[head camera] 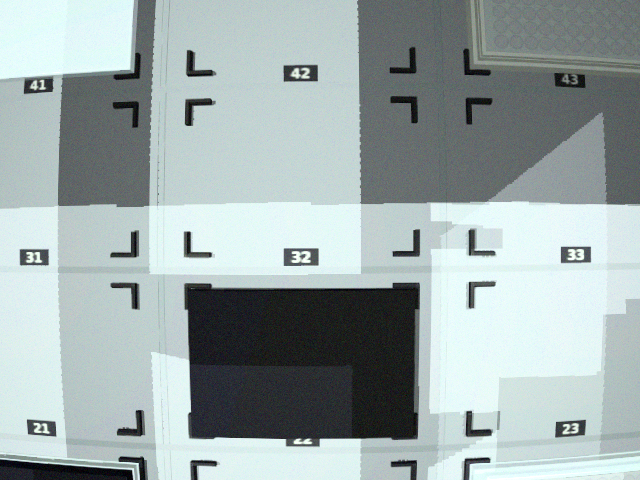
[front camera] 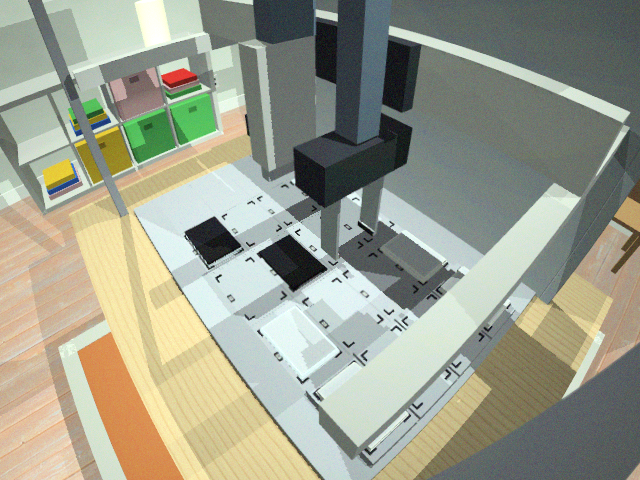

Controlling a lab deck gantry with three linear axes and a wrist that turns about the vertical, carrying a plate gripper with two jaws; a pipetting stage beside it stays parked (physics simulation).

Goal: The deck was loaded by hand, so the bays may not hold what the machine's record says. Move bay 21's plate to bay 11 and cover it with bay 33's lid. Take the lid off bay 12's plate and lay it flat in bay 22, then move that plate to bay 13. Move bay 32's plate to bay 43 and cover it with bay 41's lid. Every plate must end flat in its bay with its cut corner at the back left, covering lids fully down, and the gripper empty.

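Pixels of known places: gripper, fingertip midpoint: (front camera: 349, 240); robot's base at its link origin: (front camera: 185, 236).
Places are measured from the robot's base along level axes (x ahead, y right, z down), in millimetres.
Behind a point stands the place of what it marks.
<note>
My gripper (front camera: 351, 243) {x 370, y -175, z -160 mm} is open and empty above the deck's middle, left of bay 43; it does not show in the head view. A plate under a black lid (front camera: 212, 240) {x 73, y -41, z -17 mm} (head camera: 62, 471) {x 87, y -86, z -16 mm} sits in bay 11. A black lid (front camera: 292, 262) {x 237, y -147, z -8 mm} (head camera: 302, 361) {x 229, y -153, z -8 mm} lies flat in bay 22. An uncovered clear plate (front camera: 299, 341) {x 398, y -41, z -14 mm} (head camera: 563, 469) {x 383, y -84, z -10 mm} sits in bay 13. An uncovered grey-looking plate (front camera: 413, 255) {x 396, y -356, z -14 mm} (head camera: 563, 31) {x 381, y -341, z -14 mm} sits in bay 43. A white lid (head camera: 67, 36) {x 87, y -344, z -8 mm} lies in bay 41, hidden behind the gripper body in the front view. Cut corners cannot be made out.
The parked pipetting stage (front camera: 284, 108) stands at the back left of the gripper. A thick pale beam (front camera: 454, 330) {x 627, y -3, z -400 mm} crosses above the deck's right side and hides part of it. A grey post (front camera: 93, 129) {x -207, y 92, z -251 mm} and a shelf unit (front camera: 37, 192) stand at the left.
</note>
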